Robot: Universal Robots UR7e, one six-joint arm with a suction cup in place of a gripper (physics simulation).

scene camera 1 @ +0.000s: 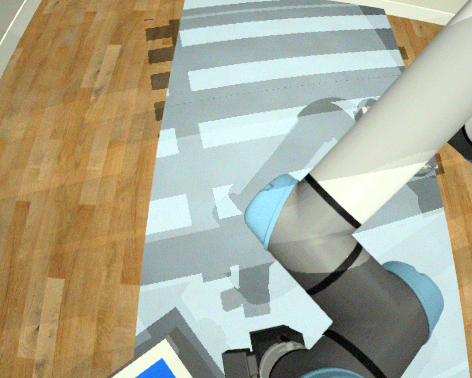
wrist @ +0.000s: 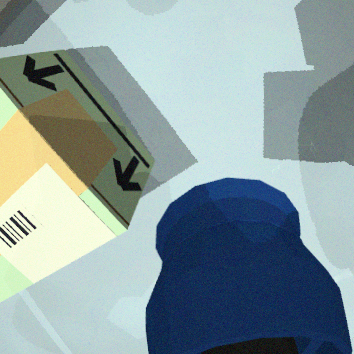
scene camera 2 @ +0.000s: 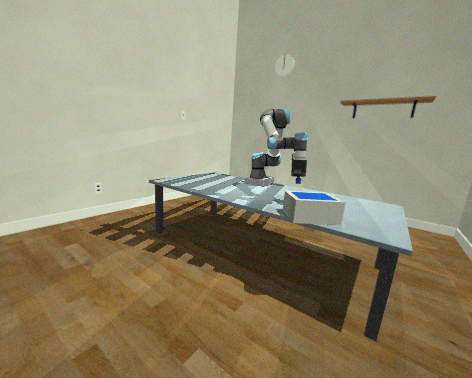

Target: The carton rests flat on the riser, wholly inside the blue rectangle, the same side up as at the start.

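Seen in the pictures: end effector, tool point: [wrist: 228,242] [scene camera 2: 298,183]; arm's base, origin of the base link: [scene camera 2: 257,177].
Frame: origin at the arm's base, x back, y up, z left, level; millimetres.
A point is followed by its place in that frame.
Note:
The carton [wrist: 35,160] @[x -495, y 27, z 537 mm] is at the left of the wrist view, partly cut off by the frame's edge. It has a light green top with orange tape and a white barcode label, and a darker side with black arrows. My blue suction cup [wrist: 227,215] [scene camera 2: 298,180] is beside the carton, apart from it, with nothing on its tip; it hangs above the table. The riser [scene camera 1: 167,350] @[x -678, y 61, z 436 mm] [scene camera 2: 320,212] @[x -792, y 3, z 625 mm] is a pale box with the blue rectangle [scene camera 1: 159,370] @[x -698, y 61, z 470 mm] [scene camera 2: 315,196] @[x -711, y 61, z 585 mm] on its top. The carton does not show in either scene view.
The riser stands near the long edge of the pale blue table [scene camera 2: 375,220] @[x -535, y -59, z 901 mm] [scene camera 1: 175,270] @[x -669, y -59, z 283 mm], in front of the arm in scene camera 2. My arm [scene camera 1: 320,245] @[x -463, y 364, z 294 mm] [scene camera 2: 272,142] @[x -517, y 329, z 263 mm] reaches over the table and covers much of scene camera 1. Arm shadows lie on the table.

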